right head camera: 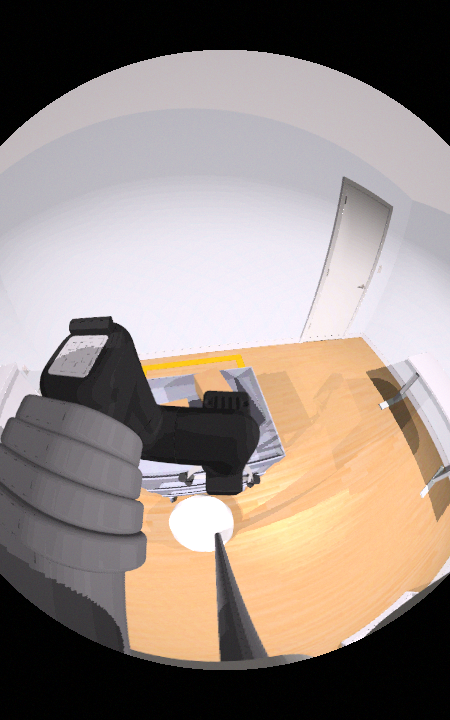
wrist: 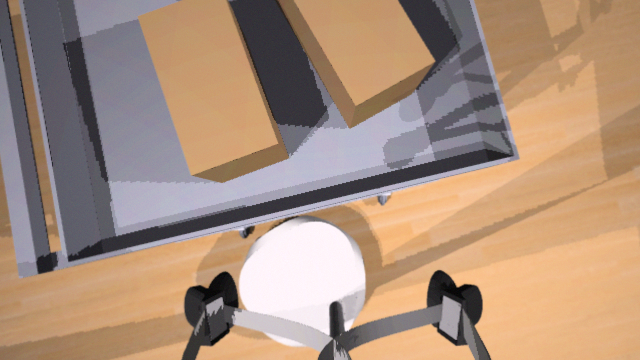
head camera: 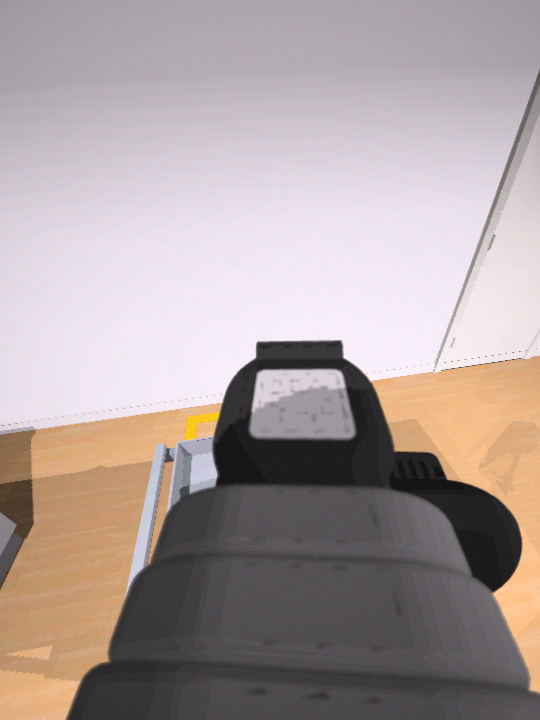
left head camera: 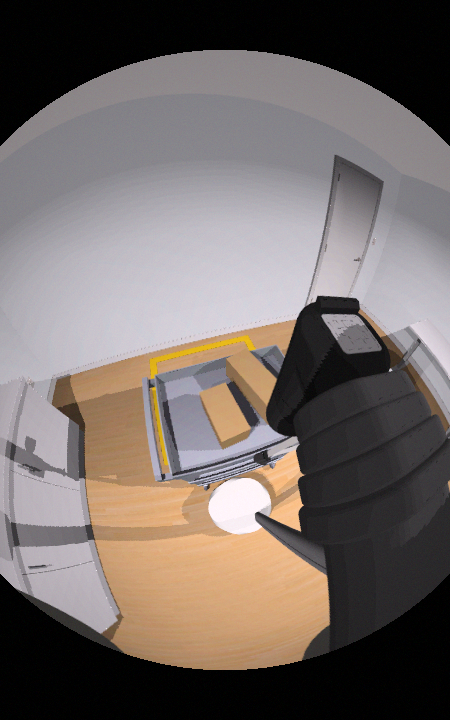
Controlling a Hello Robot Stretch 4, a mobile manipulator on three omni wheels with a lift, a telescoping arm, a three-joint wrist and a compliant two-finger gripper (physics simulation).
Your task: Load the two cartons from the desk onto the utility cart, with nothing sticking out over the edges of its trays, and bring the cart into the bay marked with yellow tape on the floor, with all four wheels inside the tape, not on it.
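Places are measured from the robot's base along level axes (x ahead, y left, z up), in centimetres.
Where they show: gripper, between the fingertips: [wrist: 331, 293] [left head camera: 288, 454]; robot's base, origin of its link: [right head camera: 202, 521] [wrist: 306, 272] [left head camera: 238, 504].
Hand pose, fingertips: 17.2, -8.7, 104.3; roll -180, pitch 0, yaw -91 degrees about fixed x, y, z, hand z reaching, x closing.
Each offset is from my fingertips to the top centre of the thing, as dx, dy, dz. Level surfaces: height alone.
The grey utility cart [head camera: 200, 465] [left head camera: 185, 438] [right head camera: 159, 484] [wrist: 150, 207] stands by the back wall. Two brown cartons lie side by side in its top tray: the left carton @[+22.0, +14.3, -15.9] [left head camera: 225, 414] [wrist: 210, 90] and the longer right carton @[+34.4, -1.3, -15.9] [left head camera: 248, 378] [right head camera: 212, 379] [wrist: 365, 45]. No overhang shows; the right carton's far end is cut off in the wrist view. Yellow tape [head camera: 200, 419] [left head camera: 201, 350] [right head camera: 196, 363] shows behind the cart and beside its left edge; near-side tape and most wheels are hidden. My gripper [right head camera: 219, 477] [wrist: 331, 293] is open and empty, above the floor before the cart's near edge.
A white round object [left head camera: 239, 504] [right head camera: 201, 523] [wrist: 305, 270] stands close in front of the cart. A light cabinet [left head camera: 47, 499] is at the left. A white table @[dz -35.1] [left head camera: 427, 345] [right head camera: 427, 369] with metal legs is at the right. A door [left head camera: 347, 233] [right head camera: 352, 265] is in the back wall.
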